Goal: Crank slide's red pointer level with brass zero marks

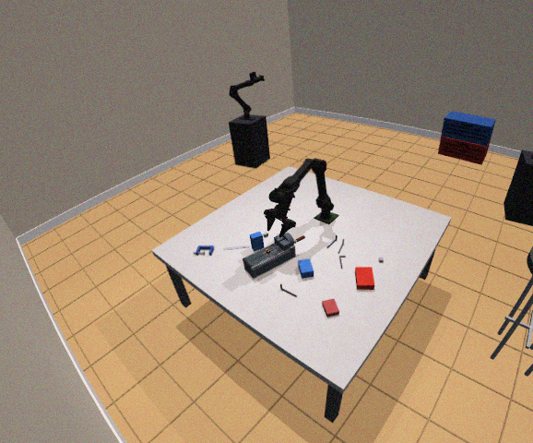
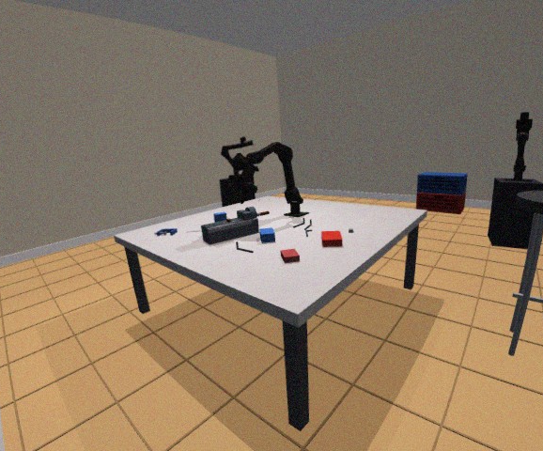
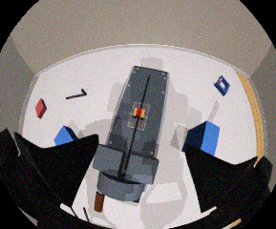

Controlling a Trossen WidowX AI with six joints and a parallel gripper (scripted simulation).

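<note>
The brown crank handle lies 100 mm behind my gripper tip, 100 mm to the left of it and 70 mm below it. Also, from my gripper tip: red pointer 60 mm ahead, 10 mm to the right, 70 mm below.
</note>
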